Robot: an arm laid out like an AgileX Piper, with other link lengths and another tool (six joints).
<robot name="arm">
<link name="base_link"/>
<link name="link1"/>
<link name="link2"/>
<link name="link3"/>
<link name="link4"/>
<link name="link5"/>
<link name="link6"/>
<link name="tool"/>
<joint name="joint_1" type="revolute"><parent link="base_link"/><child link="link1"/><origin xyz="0.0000 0.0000 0.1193"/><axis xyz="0 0 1"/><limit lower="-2.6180" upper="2.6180"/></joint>
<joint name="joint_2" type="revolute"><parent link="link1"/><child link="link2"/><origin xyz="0.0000 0.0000 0.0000"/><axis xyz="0 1 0"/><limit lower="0.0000" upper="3.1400"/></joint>
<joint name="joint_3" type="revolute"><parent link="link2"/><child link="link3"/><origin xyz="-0.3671 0.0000 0.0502"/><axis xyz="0 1 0"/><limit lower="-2.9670" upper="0.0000"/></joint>
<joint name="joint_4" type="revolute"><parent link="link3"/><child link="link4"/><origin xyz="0.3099 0.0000 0.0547"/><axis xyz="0.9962 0 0.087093"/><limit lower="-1.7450" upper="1.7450"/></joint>
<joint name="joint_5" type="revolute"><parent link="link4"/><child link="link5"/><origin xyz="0.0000 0.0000 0.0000"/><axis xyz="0 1 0"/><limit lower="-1.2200" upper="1.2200"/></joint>
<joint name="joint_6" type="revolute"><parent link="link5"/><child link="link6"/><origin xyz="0.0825 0.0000 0.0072"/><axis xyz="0.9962 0 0.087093"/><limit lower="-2.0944" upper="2.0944"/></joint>
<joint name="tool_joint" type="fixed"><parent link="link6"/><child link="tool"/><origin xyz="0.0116 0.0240 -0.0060" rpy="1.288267 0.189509 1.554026"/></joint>
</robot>
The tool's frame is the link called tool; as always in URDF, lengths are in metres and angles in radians.
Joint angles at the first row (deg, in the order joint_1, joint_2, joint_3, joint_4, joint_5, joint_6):
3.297, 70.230, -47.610, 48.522, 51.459, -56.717
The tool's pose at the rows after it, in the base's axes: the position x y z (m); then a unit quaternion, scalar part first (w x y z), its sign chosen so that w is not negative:
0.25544, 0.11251, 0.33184, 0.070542, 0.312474, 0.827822, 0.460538
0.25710, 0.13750, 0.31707, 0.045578, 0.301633, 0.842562, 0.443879
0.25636, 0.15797, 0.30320, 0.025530, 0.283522, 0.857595, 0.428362
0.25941, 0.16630, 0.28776, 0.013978, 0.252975, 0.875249, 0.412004
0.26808, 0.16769, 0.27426, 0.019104, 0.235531, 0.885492, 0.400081
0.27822, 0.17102, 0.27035, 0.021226, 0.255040, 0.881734, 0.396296
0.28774, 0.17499, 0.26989, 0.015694, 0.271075, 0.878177, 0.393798
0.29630, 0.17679, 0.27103, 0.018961, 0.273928, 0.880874, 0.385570
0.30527, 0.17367, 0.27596, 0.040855, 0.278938, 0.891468, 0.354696
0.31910, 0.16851, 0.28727, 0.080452, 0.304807, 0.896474, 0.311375
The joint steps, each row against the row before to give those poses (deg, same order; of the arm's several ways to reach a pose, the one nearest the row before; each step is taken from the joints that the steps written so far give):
5.870, 4.095, 0.000, -0.111, -1.303, 0.758
5.419, 2.809, 0.000, -1.518, -2.131, 2.516
4.268, 2.521, 0.000, -1.150, -1.378, 0.882
1.641, 2.668, -0.039, -0.965, -0.322, -2.831
0.087, 2.402, -0.200, -0.691, -1.483, -2.810
-0.001, 1.691, -1.047, -0.241, -1.147, 2.034
0.001, 1.583, -1.606, -0.322, 0.256, 2.225
-0.001, 1.122, -1.753, -1.978, 0.224, 1.894
0.002, 0.326, -2.300, -7.365, -0.001, 5.935
-0.001, 0.140, -3.477, -11.097, 0.237, 10.976

